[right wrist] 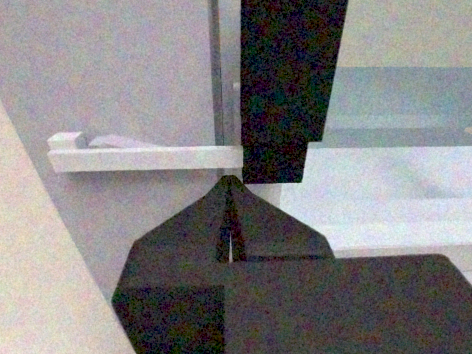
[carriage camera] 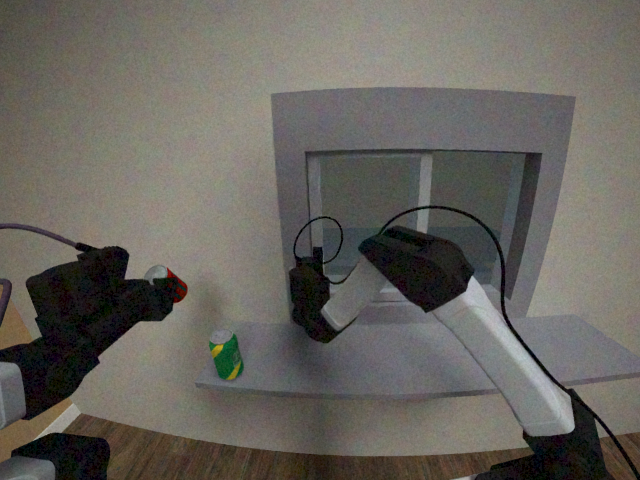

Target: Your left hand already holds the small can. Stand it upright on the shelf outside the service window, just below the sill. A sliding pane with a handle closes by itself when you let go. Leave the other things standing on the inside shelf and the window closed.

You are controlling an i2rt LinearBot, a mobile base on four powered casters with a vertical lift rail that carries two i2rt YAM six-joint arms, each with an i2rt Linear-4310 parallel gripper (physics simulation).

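Frame: origin at the left arm's base, x ahead, y left, z up, level; millimetres.
Seen in the pictures: left gripper, fingertip midpoint: (carriage camera: 165, 281); right gripper, fingertip midpoint: (right wrist: 229, 185).
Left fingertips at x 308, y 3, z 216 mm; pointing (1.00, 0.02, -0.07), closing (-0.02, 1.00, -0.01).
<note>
Offsets run from my left fingertips to a thing's top centre. "spot": to the spot under its first point. Level surfaces: height alone.
The small can {dx +2, dy +0, dz +40 mm} (carriage camera: 178, 287), red with a silver end, is tilted in the fingers of my left gripper (carriage camera: 166, 293), left of the outside shelf {dz -280 mm} (carriage camera: 392, 361) and above it. My right gripper (carriage camera: 310, 258) (right wrist: 229, 185) is shut and empty at the left side of the service window. The sliding pane (carriage camera: 424, 191) shows in the window's left half. In the right wrist view a white horizontal bar {spot: dx +195, dy -281, dz -78 mm} (right wrist: 150, 159) lies just above my fingertips and a dark upright bar {spot: dx +179, dy -327, dz -50 mm} (right wrist: 290, 90) stands just right of them; I cannot tell which is the handle.
A green and yellow can {dx +19, dy -86, dz -158 mm} (carriage camera: 227, 356) stands upright at the left end of the outside shelf. A wide grey frame (carriage camera: 423, 118) surrounds the window. My right arm and its cable cross in front of the window and shelf. Things on the inside shelf cannot be made out.
</note>
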